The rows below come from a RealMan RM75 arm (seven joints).
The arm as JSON. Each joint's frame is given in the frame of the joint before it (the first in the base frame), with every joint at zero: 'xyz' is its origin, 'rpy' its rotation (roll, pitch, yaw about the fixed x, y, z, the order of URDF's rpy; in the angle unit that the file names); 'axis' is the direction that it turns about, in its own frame. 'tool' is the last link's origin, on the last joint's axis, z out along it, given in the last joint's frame.
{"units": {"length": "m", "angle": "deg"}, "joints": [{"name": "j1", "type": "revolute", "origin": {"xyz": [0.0, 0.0, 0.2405], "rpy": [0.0, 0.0, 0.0]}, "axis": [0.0, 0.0, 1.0]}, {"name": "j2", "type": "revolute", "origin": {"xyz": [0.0, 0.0, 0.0], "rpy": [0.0, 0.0, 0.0]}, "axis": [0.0, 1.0, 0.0]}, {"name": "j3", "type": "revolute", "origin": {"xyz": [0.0, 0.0, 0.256], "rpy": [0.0, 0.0, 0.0]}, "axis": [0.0, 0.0, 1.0]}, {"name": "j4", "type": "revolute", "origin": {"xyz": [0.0, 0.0, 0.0], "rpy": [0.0, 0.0, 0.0]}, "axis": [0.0, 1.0, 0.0]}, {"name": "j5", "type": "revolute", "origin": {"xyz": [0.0, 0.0, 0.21], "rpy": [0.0, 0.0, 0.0]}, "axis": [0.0, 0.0, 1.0]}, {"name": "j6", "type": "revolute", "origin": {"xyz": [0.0, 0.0, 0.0], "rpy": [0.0, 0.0, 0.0]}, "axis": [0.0, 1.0, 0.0]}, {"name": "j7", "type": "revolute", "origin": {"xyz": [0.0, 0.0, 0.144], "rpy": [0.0, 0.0, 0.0]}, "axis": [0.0, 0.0, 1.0]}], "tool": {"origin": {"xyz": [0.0, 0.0, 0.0], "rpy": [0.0, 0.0, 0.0]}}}
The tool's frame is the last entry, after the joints.
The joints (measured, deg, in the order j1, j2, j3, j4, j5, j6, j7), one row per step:
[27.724, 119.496, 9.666, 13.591, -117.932, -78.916, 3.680]
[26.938, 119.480, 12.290, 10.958, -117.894, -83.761, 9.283]
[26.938, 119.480, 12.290, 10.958, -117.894, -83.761, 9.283]
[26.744, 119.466, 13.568, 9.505, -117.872, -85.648, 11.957]
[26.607, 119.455, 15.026, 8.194, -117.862, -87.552, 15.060]
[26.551, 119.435, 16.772, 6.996, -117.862, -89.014, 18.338]
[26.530, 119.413, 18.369, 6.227, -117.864, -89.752, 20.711]
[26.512, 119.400, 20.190, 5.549, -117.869, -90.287, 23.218]
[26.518, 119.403, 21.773, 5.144, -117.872, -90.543, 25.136]
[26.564, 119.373, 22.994, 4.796, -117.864, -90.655, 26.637]
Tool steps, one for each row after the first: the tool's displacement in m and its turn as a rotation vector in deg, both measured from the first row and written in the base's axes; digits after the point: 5 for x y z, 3 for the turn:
[0.00538, 0.00108, 0.01932, 2.067, 5.744, -0.680]
[0.00538, 0.00108, 0.01932, 2.067, 5.744, -0.680]
[0.00860, 0.00214, 0.02838, 2.918, 8.012, -1.008]
[0.01114, 0.00310, 0.03748, 3.583, 10.791, -1.330]
[0.01397, 0.00471, 0.04632, 4.151, 13.667, -1.956]
[0.01652, 0.00637, 0.05281, 4.689, 15.805, -2.704]
[0.01935, 0.00819, 0.05924, 5.243, 18.146, -3.662]
[0.02151, 0.00980, 0.06404, 5.739, 20.075, -4.514]
[0.02342, 0.01128, 0.06794, 6.119, 21.502, -5.192]

